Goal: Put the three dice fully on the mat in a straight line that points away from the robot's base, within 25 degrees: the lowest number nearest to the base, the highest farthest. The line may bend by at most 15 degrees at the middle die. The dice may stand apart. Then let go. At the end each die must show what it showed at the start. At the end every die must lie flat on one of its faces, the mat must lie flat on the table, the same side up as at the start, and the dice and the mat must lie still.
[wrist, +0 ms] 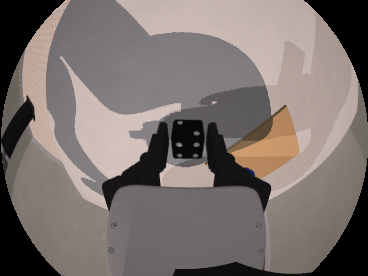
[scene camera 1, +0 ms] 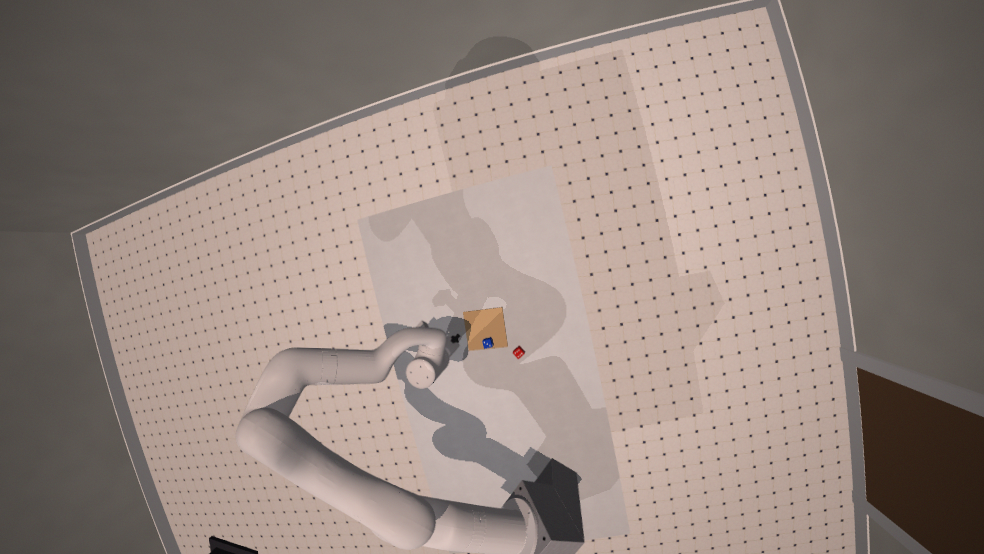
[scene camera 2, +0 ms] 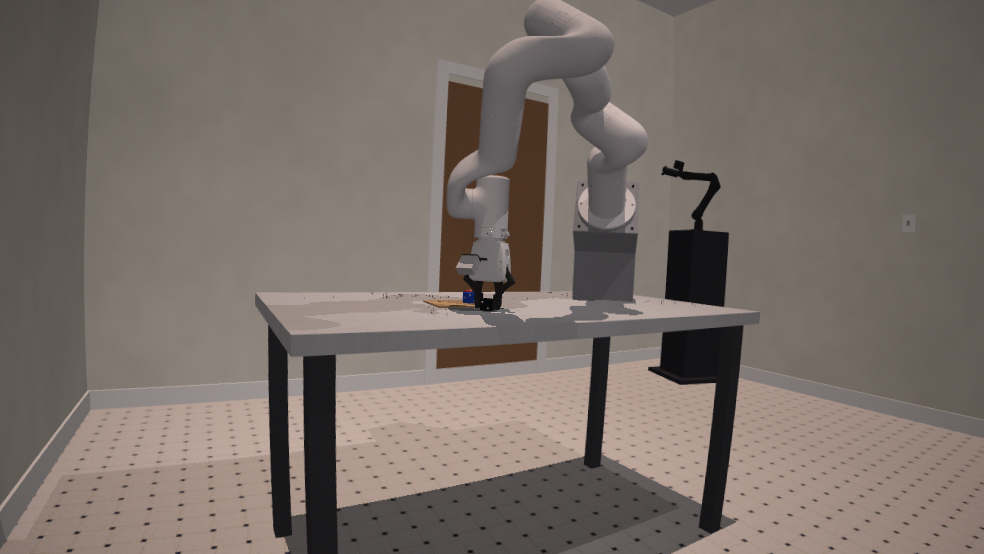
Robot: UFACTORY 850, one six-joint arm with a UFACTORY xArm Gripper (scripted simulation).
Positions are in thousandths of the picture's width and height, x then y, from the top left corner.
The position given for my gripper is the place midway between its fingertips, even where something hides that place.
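Through scene camera 2 I can see my gripper (scene camera 2: 495,557), while scene camera 1 gives me a mat (scene camera 1: 487,586). In the wrist view there is a black die (wrist: 510,502), and I find the mat (wrist: 743,520) there too, along with my own gripper (wrist: 510,480).
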